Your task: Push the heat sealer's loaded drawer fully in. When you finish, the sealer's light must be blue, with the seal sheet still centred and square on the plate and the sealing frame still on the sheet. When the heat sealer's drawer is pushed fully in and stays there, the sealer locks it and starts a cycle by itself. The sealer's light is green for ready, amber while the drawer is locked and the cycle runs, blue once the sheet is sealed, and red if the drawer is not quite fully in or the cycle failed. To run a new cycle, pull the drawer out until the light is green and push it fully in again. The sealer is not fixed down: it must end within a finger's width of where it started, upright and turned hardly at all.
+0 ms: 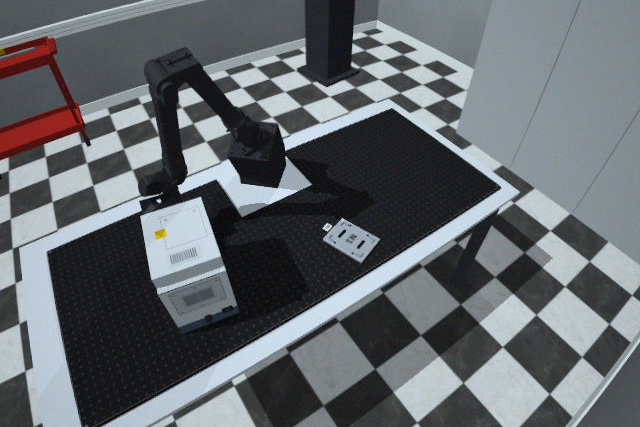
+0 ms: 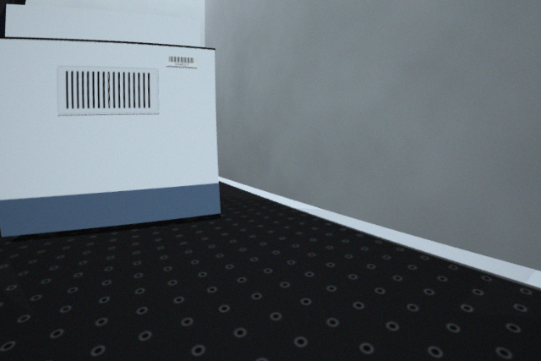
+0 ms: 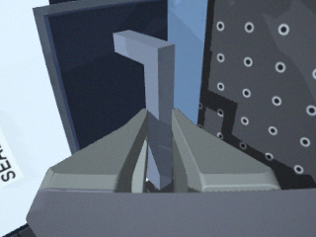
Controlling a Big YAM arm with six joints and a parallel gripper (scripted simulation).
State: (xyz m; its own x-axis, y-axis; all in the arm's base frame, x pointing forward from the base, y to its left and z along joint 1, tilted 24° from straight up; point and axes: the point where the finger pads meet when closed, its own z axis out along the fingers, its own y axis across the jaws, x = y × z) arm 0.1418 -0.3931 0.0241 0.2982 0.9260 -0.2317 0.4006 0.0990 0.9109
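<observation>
My hand is 100 mm short of the dark blue drawer, 30 mm to the left of it and 10 mm above it. Round my hand: tiny tag (440 mm to the left, 240 mm ahead, 90 mm below).
</observation>
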